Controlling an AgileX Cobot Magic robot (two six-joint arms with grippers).
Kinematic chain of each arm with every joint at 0, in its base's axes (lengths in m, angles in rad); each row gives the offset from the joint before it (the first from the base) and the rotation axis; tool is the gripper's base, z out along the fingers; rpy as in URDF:
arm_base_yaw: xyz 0 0 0.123 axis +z
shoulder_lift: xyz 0 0 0 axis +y
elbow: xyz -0.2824 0 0.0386 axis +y
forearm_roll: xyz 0.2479 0 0.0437 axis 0.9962 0 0.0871
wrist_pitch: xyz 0 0 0 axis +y
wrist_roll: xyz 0.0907 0 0.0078 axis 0.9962 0 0.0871
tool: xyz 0 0 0 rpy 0 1.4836 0
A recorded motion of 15 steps. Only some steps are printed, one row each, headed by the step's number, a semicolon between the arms.
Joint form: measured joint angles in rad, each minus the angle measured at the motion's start. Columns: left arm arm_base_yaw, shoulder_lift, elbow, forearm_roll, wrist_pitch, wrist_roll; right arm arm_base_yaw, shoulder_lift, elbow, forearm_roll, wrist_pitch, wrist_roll.
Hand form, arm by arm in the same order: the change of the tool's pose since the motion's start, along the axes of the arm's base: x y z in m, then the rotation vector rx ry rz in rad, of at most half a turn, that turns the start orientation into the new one. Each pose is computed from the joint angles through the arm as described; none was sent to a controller.
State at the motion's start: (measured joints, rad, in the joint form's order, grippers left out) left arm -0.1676 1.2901 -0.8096 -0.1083 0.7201 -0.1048; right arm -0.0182 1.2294 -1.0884 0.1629 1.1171 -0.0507
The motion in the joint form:
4: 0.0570 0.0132 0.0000 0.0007 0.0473 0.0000; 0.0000 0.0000 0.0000 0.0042 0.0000 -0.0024
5: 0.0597 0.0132 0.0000 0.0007 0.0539 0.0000; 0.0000 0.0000 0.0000 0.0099 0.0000 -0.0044
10: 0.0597 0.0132 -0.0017 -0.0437 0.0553 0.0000; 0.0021 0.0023 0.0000 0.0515 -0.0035 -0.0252
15: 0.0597 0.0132 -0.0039 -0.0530 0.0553 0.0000; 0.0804 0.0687 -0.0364 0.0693 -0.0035 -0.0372
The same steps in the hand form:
4: -0.0001 0.0134 -0.0049 0.0070 0.0598 0.0520; 0.0000 0.0003 0.0001 0.0033 -0.0004 0.0020
5: -0.0005 0.0140 -0.0051 0.0076 0.0664 0.0541; 0.0000 0.0008 0.0001 0.0082 -0.0008 0.0035
10: -0.0005 0.0112 -0.0044 -0.0335 0.0716 0.0700; 0.0009 0.0046 0.0004 0.0414 -0.0061 0.0214
15: -0.0002 0.0106 -0.0037 -0.0424 0.0706 0.0733; 0.0153 0.0249 -0.0047 0.0546 0.0235 0.1087

